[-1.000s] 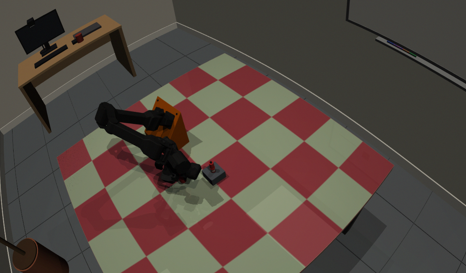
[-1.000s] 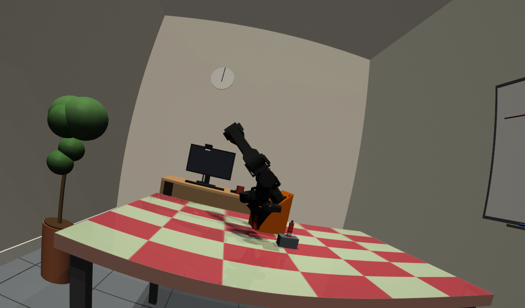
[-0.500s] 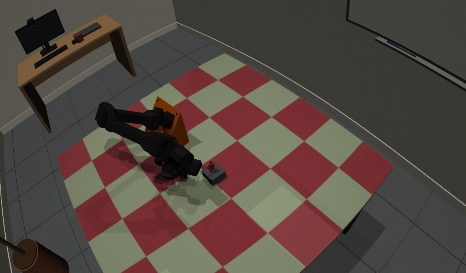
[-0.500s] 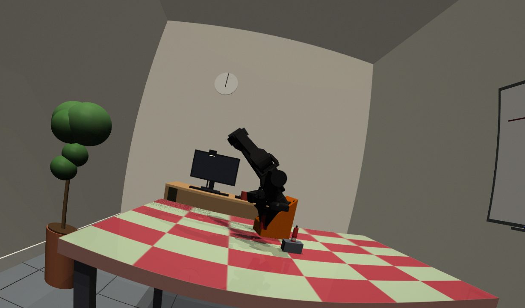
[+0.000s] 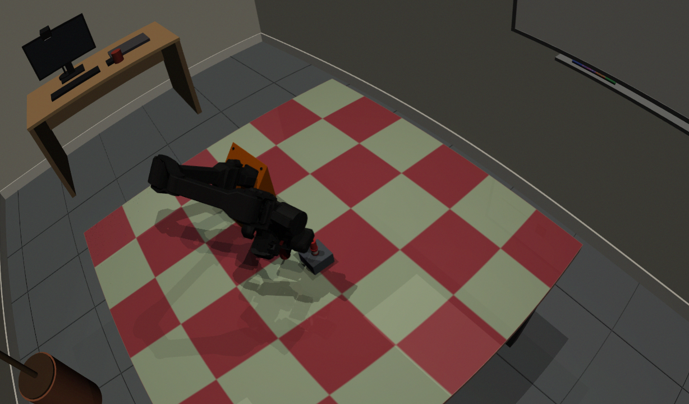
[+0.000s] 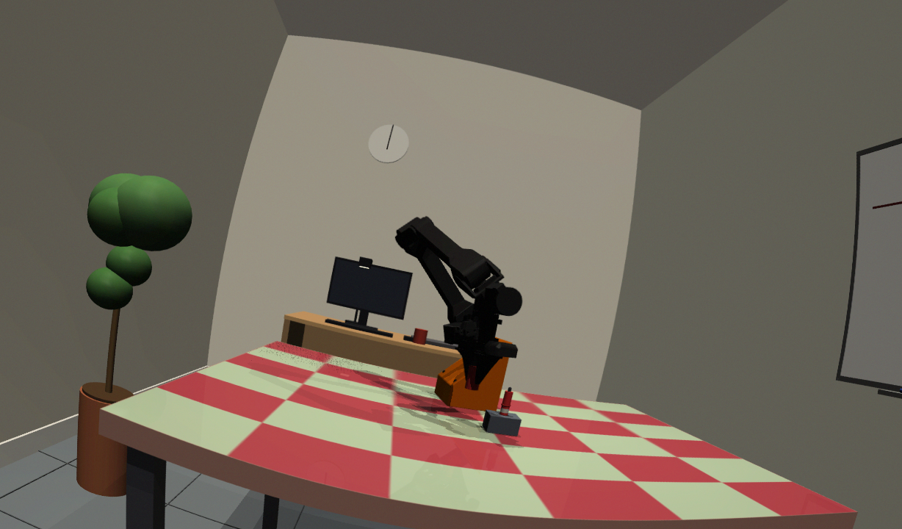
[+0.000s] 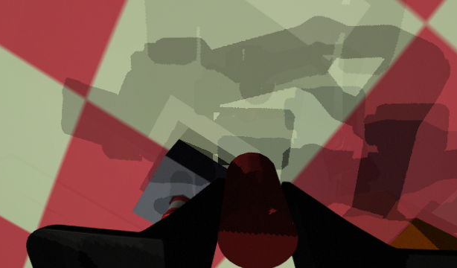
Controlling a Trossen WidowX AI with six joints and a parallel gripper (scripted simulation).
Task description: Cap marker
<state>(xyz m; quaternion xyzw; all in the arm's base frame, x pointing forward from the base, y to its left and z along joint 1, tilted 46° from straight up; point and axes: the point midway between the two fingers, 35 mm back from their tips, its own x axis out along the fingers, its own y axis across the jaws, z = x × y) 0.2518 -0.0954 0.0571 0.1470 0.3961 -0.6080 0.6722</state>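
Now: gripper tip 80 mm to the right of the holder block, 80 mm above it and 30 mm short of it. From my gripper tip the other things lie so: cap 10 mm above.
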